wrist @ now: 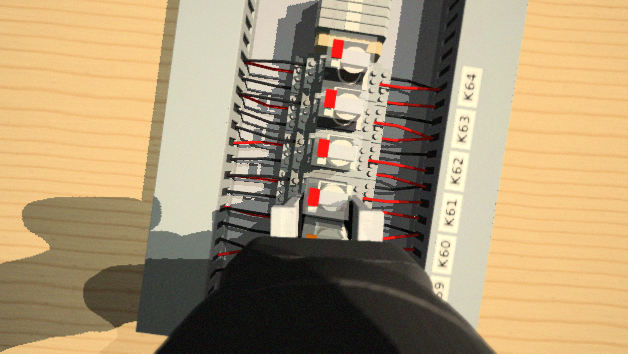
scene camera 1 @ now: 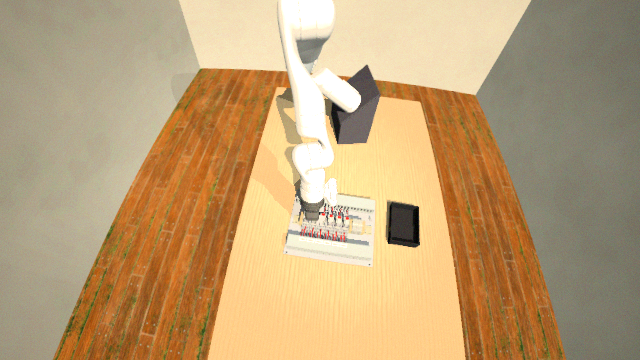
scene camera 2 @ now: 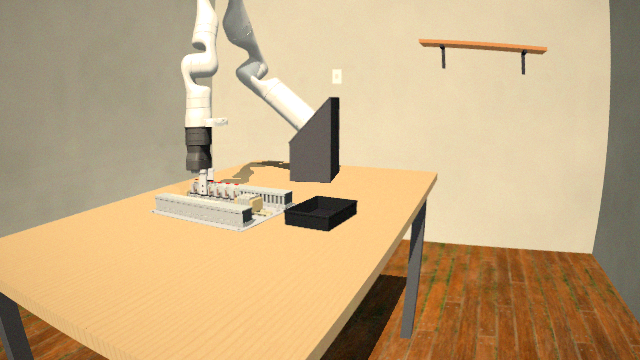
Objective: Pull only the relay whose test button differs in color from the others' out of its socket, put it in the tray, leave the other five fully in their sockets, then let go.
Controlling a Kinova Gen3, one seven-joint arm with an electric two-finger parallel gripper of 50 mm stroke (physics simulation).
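Where they show: gripper, between the fingertips: (wrist: 325, 209) (scene camera 1: 319, 220) (scene camera 2: 207, 193); arm's base, origin of its link: (scene camera 1: 352, 103) (scene camera 2: 308, 123).
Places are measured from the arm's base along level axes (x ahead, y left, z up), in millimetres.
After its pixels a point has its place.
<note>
The relay with the orange test button (wrist: 311, 237) {y -108, x 460, z -126 mm} stands in the row near label K60 in the wrist view, partly hidden by the gripper body. My gripper (wrist: 325, 209) {y -96, x 468, z -159 mm} (scene camera 2: 206, 182) {y -96, x 468, z -159 mm} points down, shut on this relay, one finger on each side. Whether the relay is fully seated I cannot tell. Four relays with red buttons show beside it: one nearest the fingers (wrist: 327, 198) {y -96, x 468, z -159 mm}, then another (wrist: 336, 151) {y -58, x 470, z -127 mm}, another (wrist: 343, 104) {y -31, x 473, z -127 mm} and the farthest (wrist: 350, 56) {y -3, x 475, z -127 mm}. The sixth relay is hidden under the gripper. The black tray (scene camera 1: 403, 225) {y 230, x 449, z -192 mm} (scene camera 2: 306, 221) {y 221, x 531, z -179 mm} is empty, to the right of the panel.
The panel's wiring ducts (wrist: 195, 125) (scene camera 2: 200, 207) run along both sides of the relay row, with red and black wires between. Beige terminal blocks (scene camera 1: 358, 226) {y 45, x 485, z -149 mm} (wrist: 353, 17) {y 32, x 477, z -149 mm} stand at the row's tray-side end. A dark wedge-shaped block (scene camera 1: 356, 122) {y 26, x 55, z -57 mm} (scene camera 2: 315, 155) {y 48, x 51, z -104 mm} stands farther back.
</note>
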